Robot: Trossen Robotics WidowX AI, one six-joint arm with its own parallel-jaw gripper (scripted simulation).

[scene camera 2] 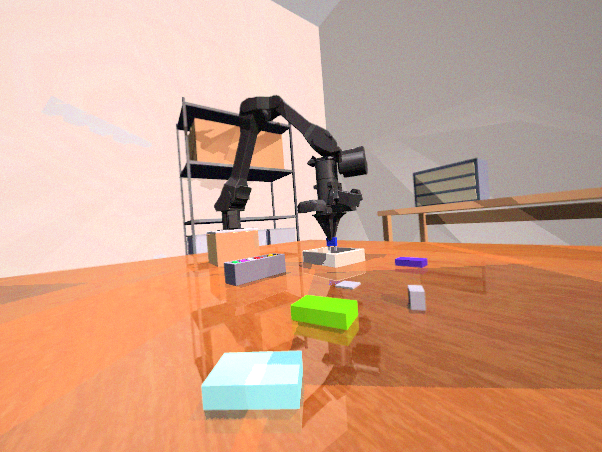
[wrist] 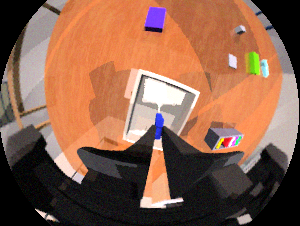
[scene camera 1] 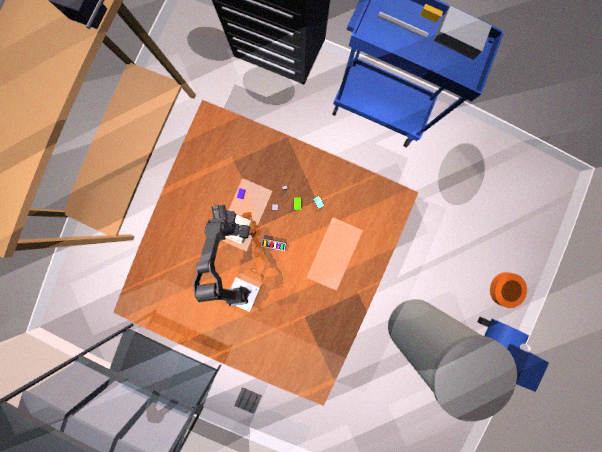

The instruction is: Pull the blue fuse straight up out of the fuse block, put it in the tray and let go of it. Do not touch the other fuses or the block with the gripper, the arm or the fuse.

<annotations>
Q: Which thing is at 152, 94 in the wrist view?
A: A white tray.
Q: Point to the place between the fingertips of my gripper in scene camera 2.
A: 331, 239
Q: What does my gripper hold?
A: A blue fuse.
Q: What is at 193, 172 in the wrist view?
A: My gripper.
</annotations>
